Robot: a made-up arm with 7 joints. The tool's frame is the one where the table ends. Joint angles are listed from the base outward.
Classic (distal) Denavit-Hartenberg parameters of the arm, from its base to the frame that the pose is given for. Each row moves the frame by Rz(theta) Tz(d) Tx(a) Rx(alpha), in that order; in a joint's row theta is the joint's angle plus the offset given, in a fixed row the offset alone. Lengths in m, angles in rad.
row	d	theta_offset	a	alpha
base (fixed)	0.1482	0	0	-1.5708
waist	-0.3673	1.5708	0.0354	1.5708
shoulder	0	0.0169	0.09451	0
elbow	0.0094	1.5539	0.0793	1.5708
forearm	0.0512	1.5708	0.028	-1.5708
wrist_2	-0.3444	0	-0.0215	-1.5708
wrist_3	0.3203	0	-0.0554	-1.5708
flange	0.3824	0	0.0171	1.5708
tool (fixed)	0.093	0	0	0
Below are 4 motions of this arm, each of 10 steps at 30 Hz.
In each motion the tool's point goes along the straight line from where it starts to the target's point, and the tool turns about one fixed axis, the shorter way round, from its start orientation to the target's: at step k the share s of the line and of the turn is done. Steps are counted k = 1, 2, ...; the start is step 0. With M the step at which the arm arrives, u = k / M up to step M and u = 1 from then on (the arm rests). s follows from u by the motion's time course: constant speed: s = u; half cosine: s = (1 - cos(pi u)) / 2; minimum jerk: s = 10 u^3 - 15 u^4 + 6 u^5.
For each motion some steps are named. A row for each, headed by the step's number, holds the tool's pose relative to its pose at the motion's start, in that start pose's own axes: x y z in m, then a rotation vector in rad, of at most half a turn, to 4 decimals.
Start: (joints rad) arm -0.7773 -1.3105 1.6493 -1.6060 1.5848 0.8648 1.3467
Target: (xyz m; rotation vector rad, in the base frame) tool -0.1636 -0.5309 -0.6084 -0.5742 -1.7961 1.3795
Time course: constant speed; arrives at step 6
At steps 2, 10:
2: 0.0189 0.0034 0.0123 0.0296 -0.0477 -0.0466
10: 0.0568 0.0102 0.0368 0.0887 -0.1430 -0.1398

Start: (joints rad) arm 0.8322 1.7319 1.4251 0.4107 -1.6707 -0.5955 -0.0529
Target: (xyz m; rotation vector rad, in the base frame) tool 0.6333 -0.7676 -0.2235 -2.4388 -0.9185 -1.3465
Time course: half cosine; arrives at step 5
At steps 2, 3, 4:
2: 0.0045 -0.0112 0.0155 0.0152 0.0388 0.0097
3: 0.0086 -0.0212 0.0293 0.0289 0.0736 0.0184
4: 0.0119 -0.0293 0.0405 0.0399 0.1017 0.0254

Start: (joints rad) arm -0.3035 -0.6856 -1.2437 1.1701 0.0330 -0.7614 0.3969
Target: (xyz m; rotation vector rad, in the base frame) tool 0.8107 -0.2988 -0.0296 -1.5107 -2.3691 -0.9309
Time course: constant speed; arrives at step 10
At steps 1, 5, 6, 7, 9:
1: -0.0096 -0.0021 -0.0177 0.0220 -0.0893 0.0116
5: -0.0479 -0.0104 -0.0887 0.1099 -0.4464 0.0582
6: -0.0574 -0.0125 -0.1065 0.1319 -0.5357 0.0699
7: -0.0670 -0.0146 -0.1242 0.1538 -0.6250 0.0815
9: -0.0861 -0.0187 -0.1597 0.1978 -0.8035 0.1048

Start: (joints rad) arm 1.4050 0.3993 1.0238 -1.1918 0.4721 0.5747 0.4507
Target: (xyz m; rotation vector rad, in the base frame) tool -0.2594 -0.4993 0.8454 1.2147 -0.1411 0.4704
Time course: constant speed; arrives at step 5
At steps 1, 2, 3, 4, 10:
1: -0.0076 0.0007 -0.0068 -0.0134 0.0130 0.0180
2: -0.0152 0.0014 -0.0137 -0.0268 0.0260 0.0360
3: -0.0228 0.0020 -0.0205 -0.0402 0.0389 0.0540
4: -0.0304 0.0027 -0.0274 -0.0536 0.0519 0.0720
10: -0.0380 0.0034 -0.0342 -0.0670 0.0649 0.0900

